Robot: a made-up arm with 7 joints.
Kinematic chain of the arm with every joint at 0, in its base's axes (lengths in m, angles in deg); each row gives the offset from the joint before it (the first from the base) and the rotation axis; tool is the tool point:
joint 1: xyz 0 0 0.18 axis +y
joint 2: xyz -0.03 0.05 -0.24 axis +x
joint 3: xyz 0 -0.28 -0.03 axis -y
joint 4: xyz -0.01 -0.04 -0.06 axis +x
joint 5: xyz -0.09 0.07 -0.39 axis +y
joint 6: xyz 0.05 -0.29 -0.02 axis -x
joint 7: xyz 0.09 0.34 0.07 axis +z
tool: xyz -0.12 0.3 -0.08
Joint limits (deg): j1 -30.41..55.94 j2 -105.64..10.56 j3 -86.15..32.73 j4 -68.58..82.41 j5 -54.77..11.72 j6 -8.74..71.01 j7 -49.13..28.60
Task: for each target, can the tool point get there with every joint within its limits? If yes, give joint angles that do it. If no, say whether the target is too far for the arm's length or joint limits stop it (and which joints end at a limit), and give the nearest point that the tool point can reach.
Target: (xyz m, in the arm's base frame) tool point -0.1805 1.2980 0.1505
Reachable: no: joint limits stop it (at a limit: joint 1, joint 2, joint 4, joint 5, joint 6) | nearest point -0.3378 0.8114 0.0791 | short by 0.516 m
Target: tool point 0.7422 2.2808 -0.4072
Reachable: no: too far | nearest point 0.4133 0.7843 -0.2583 | short by 1.539 m
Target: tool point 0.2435 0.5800 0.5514
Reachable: no: joint limits stop it (at a limit: joint 1, joint 2, joint 3, joint 4) | nearest point 0.2747 0.4700 0.3317 | short by 0.248 m
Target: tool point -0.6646 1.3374 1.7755
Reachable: no: too far | nearest point -0.3957 0.5494 1.1299 | short by 1.054 m
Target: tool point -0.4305 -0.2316 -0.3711
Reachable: yes | joints 47.23 -90.54 17.29 55.67 -28.71 37.97 11.22
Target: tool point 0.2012 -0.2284 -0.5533
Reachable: yes | joints -19.73 -69.13 -68.78 63.81 -34.70 48.24 -36.93
